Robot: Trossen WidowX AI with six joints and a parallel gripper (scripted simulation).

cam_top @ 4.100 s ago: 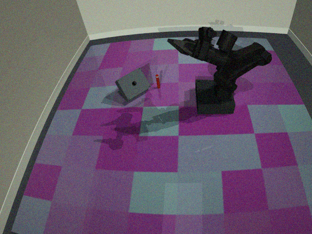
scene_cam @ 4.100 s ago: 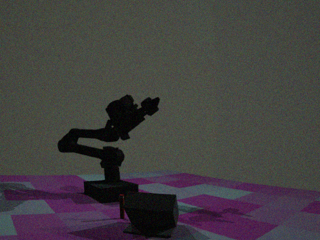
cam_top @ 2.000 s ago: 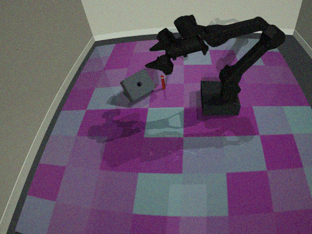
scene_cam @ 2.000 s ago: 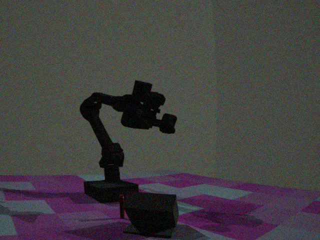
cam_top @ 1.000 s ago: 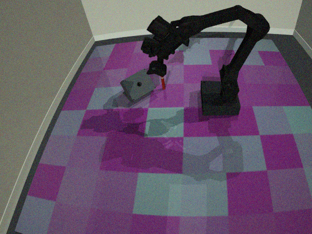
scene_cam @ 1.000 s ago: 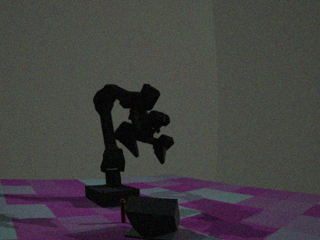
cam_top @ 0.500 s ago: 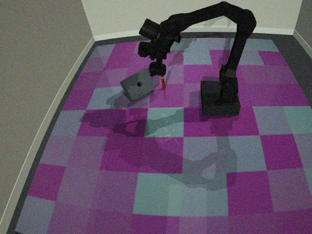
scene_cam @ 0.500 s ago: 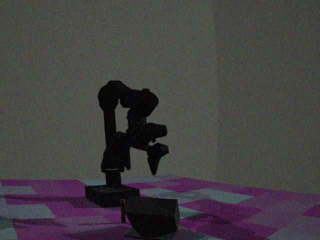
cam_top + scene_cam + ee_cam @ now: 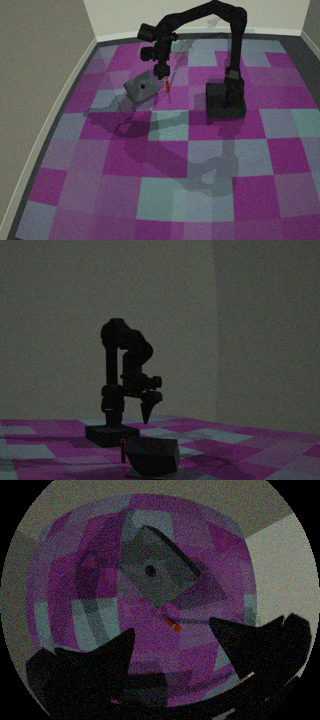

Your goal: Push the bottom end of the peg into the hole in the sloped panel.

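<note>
The red peg is 3 cm behind my gripper tip, 2 cm to the right of it and 8 cm below it. From my gripper tip the other things lie so: grey sloped panel: 10 cm ahead, 1 cm to the right, 8 cm below.
</note>
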